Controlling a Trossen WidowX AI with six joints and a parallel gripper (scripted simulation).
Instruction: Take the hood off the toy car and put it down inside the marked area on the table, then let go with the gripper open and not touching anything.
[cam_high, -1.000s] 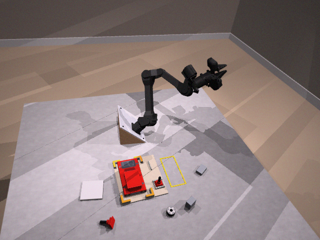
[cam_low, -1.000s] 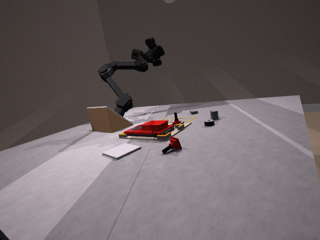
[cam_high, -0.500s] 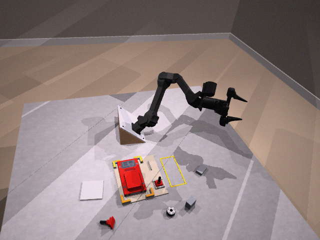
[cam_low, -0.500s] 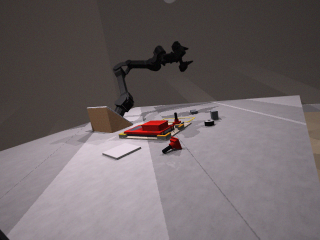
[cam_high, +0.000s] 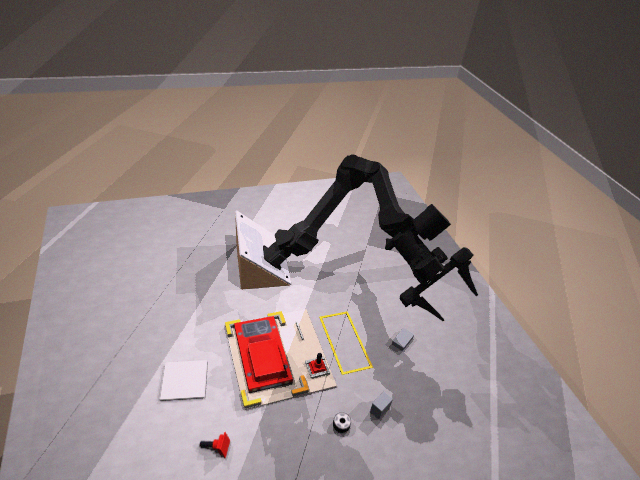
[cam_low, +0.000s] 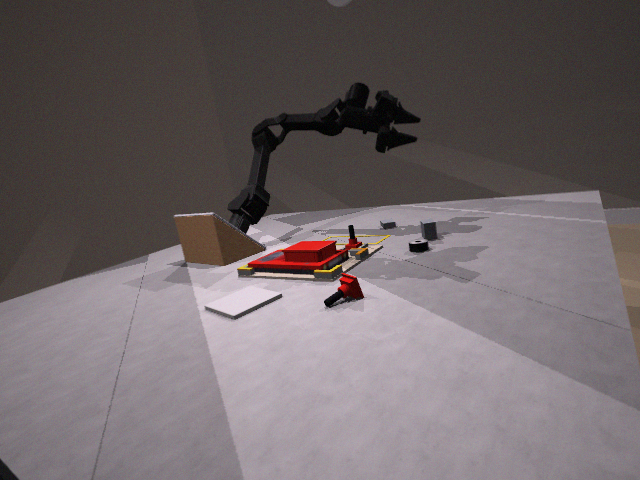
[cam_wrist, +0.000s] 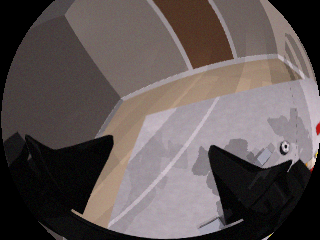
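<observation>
My gripper tip is now 5 cm past the red hood, 42 cm to the left of it and 21 cm above it. Round my gripper tip: black wheel: 11 cm ahead, 26 cm to the right, 25 cm below; white plate: 3 cm behind, 62 cm to the right, 25 cm below.
</observation>
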